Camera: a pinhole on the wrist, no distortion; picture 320 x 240 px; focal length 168.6 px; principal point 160.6 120.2 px. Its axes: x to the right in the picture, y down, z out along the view. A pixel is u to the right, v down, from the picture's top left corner.
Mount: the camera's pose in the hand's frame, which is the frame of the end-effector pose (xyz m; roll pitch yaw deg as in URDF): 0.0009 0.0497 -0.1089 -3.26 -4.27 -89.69
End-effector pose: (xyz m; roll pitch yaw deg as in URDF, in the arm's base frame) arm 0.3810 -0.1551 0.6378 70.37 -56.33 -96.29
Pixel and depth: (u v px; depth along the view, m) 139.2 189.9 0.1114
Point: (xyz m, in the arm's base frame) 0.4096 -0.1314 0.7194
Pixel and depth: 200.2 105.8 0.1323
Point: 0.3698 -0.1226 0.6552
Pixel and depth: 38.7 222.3 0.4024
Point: 0.2882 0.0711 1.0996
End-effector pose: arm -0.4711 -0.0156 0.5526 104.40 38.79 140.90
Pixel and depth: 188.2 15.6 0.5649
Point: 0.0721 0.1421 0.6573
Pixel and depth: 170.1 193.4 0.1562
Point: -0.5027 0.0812 0.5354
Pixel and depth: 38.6 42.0 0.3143
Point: -0.3448 0.2216 0.8213
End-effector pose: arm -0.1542 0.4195 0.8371 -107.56 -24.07 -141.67
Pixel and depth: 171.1 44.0 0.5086
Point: 0.1656 0.1921 0.5933
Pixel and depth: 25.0 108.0 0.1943
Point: -0.2239 0.3595 0.6240
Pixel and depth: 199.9 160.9 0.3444
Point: -0.1099 0.1669 0.8186
